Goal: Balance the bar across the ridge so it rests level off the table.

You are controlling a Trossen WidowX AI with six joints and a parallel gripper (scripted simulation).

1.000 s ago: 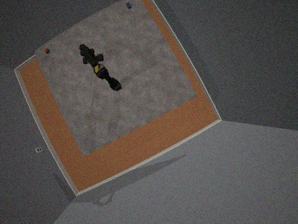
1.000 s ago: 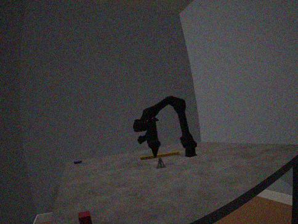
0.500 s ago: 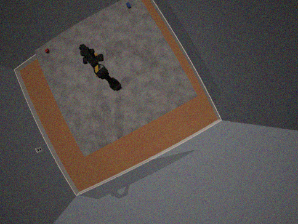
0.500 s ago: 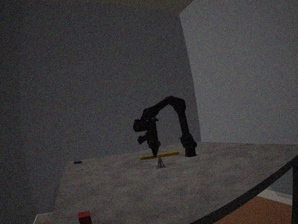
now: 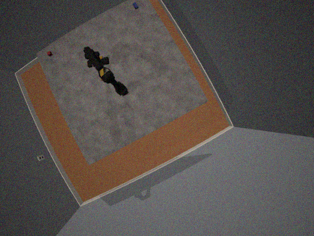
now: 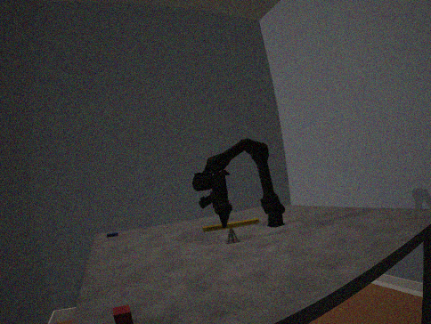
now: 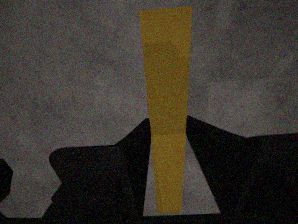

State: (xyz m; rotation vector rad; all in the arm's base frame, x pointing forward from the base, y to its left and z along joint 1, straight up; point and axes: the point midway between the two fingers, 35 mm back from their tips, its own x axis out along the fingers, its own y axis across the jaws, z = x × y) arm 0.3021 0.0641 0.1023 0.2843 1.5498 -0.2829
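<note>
My gripper tip is now 30 mm past the yellow bar and 10 mm to the right of it. From my gripper tip the other things lie so: small red block (440 mm to the left, 440 mm ahead, 50 mm below); small blue block (560 mm to the right, 440 mm ahead, 60 mm below).
</note>
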